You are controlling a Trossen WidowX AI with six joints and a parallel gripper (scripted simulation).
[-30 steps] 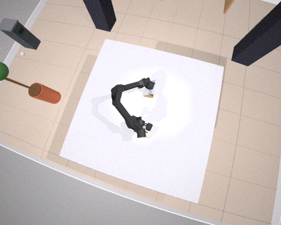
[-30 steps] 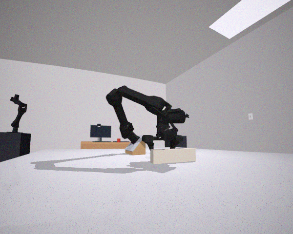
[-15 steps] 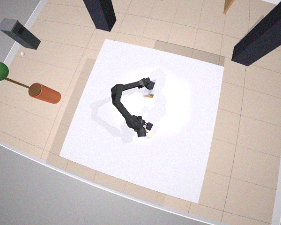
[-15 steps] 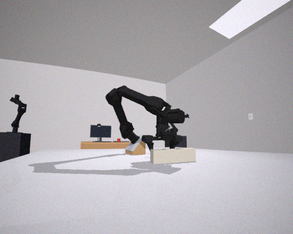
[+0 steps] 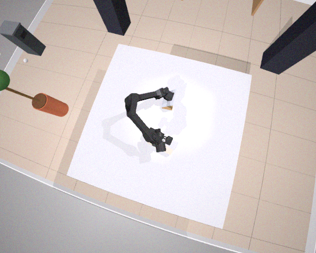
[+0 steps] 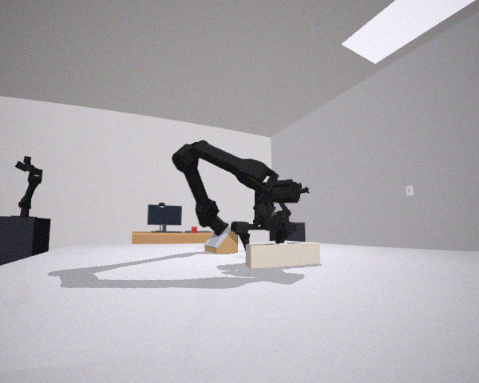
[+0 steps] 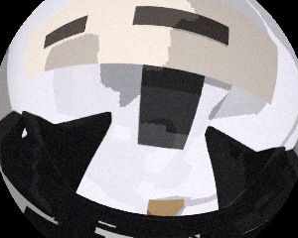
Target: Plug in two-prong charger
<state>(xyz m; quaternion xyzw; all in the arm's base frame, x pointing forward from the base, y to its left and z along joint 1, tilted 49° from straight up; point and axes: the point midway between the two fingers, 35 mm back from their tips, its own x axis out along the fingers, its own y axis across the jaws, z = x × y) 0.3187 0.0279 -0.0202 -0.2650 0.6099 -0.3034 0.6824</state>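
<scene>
Right now my gripper tip is 4 cm short of the black two-prong charger and 1 cm below it.
</scene>
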